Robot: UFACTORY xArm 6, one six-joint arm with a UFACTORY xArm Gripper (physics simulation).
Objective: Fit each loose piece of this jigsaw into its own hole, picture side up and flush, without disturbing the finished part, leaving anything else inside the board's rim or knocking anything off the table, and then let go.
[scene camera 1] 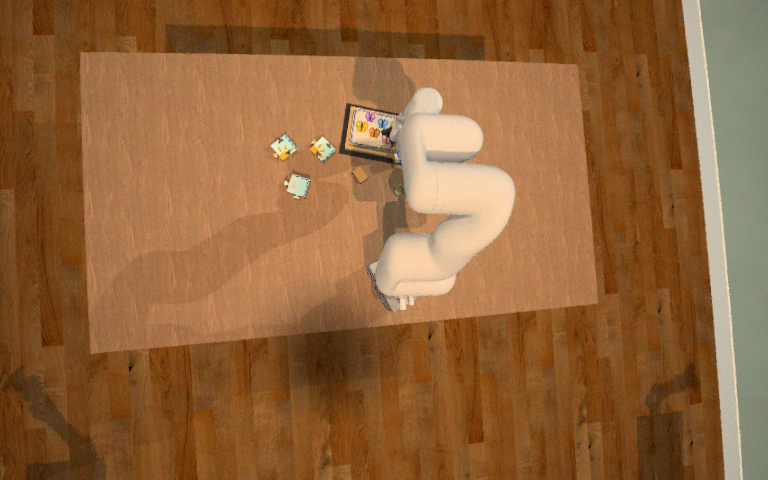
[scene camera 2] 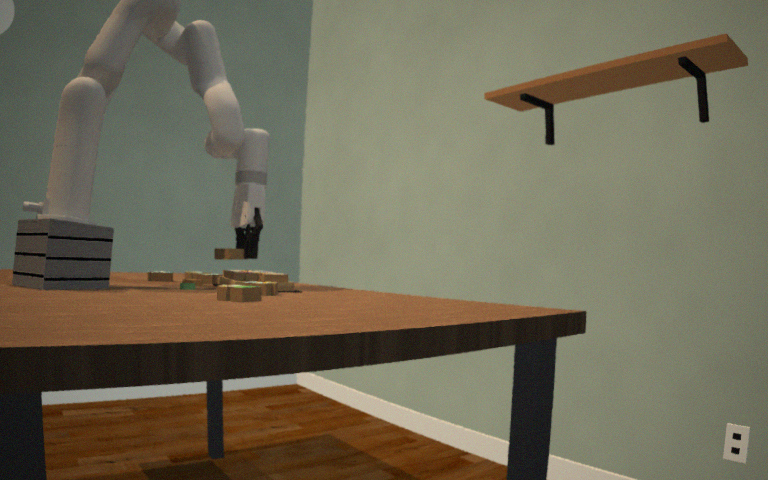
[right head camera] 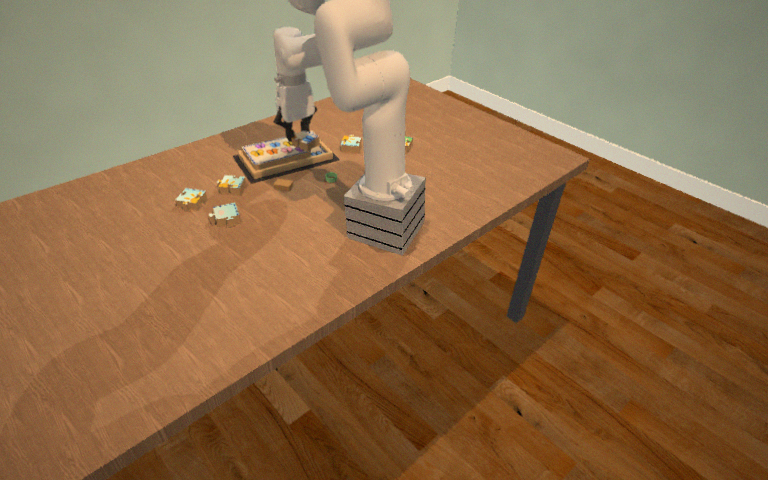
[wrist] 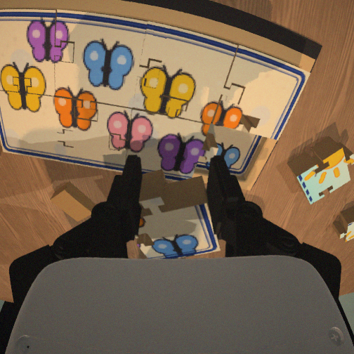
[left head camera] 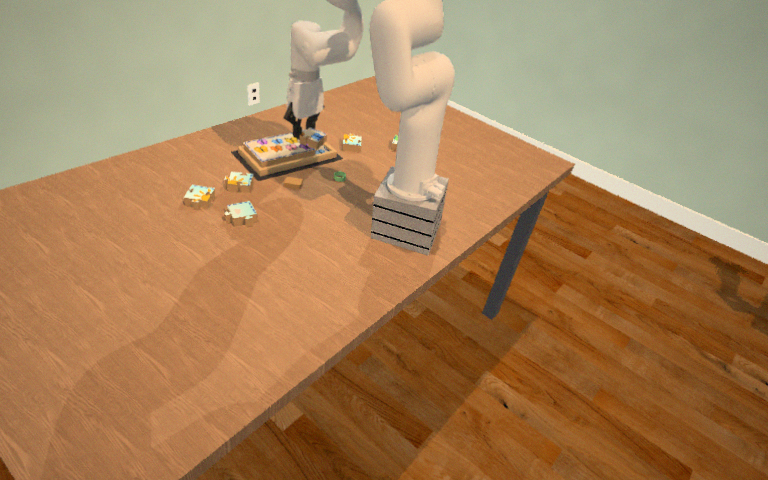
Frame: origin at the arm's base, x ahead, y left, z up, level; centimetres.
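Where they show: gripper, fingertip midpoint: [scene camera 2: 246,258] [right head camera: 298,138] [left head camera: 303,135]; arm's base, origin of the base link: [scene camera 2: 65,223] [right head camera: 385,186] [left head camera: 412,186].
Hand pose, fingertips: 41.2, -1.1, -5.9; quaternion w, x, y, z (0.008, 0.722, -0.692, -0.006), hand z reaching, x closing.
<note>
Each offset is from my fingertips to the top centre of the thing, as dx, dy, dz.
A thick cream jigsaw piece with a blue butterfly and a blue corner border [left head camera: 316,137] [right head camera: 307,140] [scene camera 2: 226,253] [wrist: 177,245] is between the fingers of my gripper [left head camera: 304,133] [right head camera: 297,134] [scene camera 2: 247,255] [wrist: 174,173], picture side up. It is held above the board, beyond the picture's lower edge in the wrist view. The butterfly board @[+3.1, +3.0, -5.0] [left head camera: 283,165] [right head camera: 283,165] [scene camera 1: 350,133] [wrist: 272,47] has an open corner hole [wrist: 245,145] at its lower right in the wrist view, with a blue butterfly printed on its floor. The pieces around it lie together. The arm hides the board's right part in scene camera 1.
Pale green and orange pieces @[-2.3, +35.2, -4.7] [left head camera: 198,195] @[-1.9, +23.5, -4.7] [left head camera: 239,180] @[-13.9, +31.4, -4.7] [left head camera: 240,212] lie left of the board. Others @[-3.1, -17.1, -4.7] [left head camera: 351,141] [wrist: 327,175] lie right of it. A plain wooden block @[-9.7, +11.6, -5.7] [left head camera: 293,182] [wrist: 72,201] and a green ring @[-14.4, -1.4, -5.9] [left head camera: 339,180] lie between board and arm base [left head camera: 404,220].
</note>
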